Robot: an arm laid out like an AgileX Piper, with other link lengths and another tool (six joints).
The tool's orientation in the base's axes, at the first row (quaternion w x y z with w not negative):
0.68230, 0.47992, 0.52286, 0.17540
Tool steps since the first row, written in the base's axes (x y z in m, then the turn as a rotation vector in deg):
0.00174, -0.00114, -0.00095, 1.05, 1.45, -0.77
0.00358, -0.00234, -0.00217, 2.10, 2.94, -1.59
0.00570, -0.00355, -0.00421, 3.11, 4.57, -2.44
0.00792, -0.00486, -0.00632, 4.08, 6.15, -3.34
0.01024, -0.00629, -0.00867, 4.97, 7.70, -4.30
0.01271, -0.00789, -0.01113, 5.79, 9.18, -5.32
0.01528, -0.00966, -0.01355, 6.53, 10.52, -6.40
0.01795, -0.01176, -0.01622, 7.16, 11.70, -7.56
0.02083, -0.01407, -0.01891, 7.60, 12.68, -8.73
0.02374, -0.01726, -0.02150, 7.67, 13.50, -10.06
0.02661, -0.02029, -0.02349, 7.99, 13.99, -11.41
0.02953, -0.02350, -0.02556, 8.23, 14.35, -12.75
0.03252, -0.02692, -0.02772, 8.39, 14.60, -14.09
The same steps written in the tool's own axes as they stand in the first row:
0.00035, -0.00088, 0.00208, 1.91, 0.32, 0.25
0.00085, -0.00200, 0.00428, 3.87, 0.62, 0.48
0.00190, -0.00373, 0.00673, 5.94, 0.95, 0.61
0.00295, -0.00554, 0.00932, 7.98, 1.21, 0.72
0.00408, -0.00759, 0.01206, 10.00, 1.38, 0.78
0.00520, -0.00976, 0.01501, 11.97, 1.45, 0.82
0.00621, -0.01196, 0.01813, 13.84, 1.38, 0.85
0.00716, -0.01450, 0.02149, 15.60, 1.13, 0.85
0.00804, -0.01711, 0.02514, 17.13, 0.74, 0.79
0.00823, -0.02004, 0.02923, 18.49, 0.03, 0.47
0.00819, -0.02240, 0.03321, 19.72, -0.78, 0.53
0.00808, -0.02490, 0.03731, 20.81, -1.67, 0.59
0.00790, -0.02756, 0.04158, 21.79, -2.63, 0.62

